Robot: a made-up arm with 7 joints.
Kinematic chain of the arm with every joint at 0, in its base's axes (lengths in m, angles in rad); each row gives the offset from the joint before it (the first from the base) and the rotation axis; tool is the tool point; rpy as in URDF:
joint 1: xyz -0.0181 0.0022 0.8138 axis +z
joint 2: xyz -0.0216 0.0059 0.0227 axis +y
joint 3: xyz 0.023 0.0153 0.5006 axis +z
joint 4: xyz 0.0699 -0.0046 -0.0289 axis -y
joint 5: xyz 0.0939 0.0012 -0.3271 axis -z
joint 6: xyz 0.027 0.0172 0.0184 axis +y
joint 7: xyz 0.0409 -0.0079 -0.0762 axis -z
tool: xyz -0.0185 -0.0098 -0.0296 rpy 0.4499 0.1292 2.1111
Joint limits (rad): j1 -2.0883..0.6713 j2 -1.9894..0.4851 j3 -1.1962..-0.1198 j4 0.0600..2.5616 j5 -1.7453..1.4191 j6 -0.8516..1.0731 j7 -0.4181..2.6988
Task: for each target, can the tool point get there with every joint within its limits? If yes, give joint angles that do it. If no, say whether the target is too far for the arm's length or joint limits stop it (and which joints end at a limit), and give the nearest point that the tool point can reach.
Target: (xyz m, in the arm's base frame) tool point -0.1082 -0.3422 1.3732
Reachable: yes | joints -1.1114 -0.3099 -0.5574 1.3038 -0.9742 0.7303 2.2140
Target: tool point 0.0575 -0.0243 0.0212
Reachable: no: joint limits stop it (at a limit: joint 2, joint 3, joint 4, joint 7) | nearest point 0.2083 -0.0772 0.7623 | short by 0.758 m
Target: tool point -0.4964 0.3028 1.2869
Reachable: yes | joints -1.0124 -1.5876 -0.5631 1.3057 0.9149 0.5780 2.4383
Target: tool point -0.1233 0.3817 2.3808
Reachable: no: too far | nearest point -0.0822 0.2335 1.7429 | short by 0.656 m
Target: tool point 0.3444 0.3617 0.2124
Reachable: no: joint limits stop it (at a limit: joint 1, joint 2, joint 3, joint 4, joint 6, joint 7) | nearest point 0.2770 0.7409 0.4464 | short by 0.451 m
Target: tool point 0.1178 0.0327 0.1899
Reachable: no: joint limits stop it (at a limit: joint 2, joint 3, joint 4, joint 7) | nearest point 0.2193 0.0555 0.7616 | short by 0.581 m
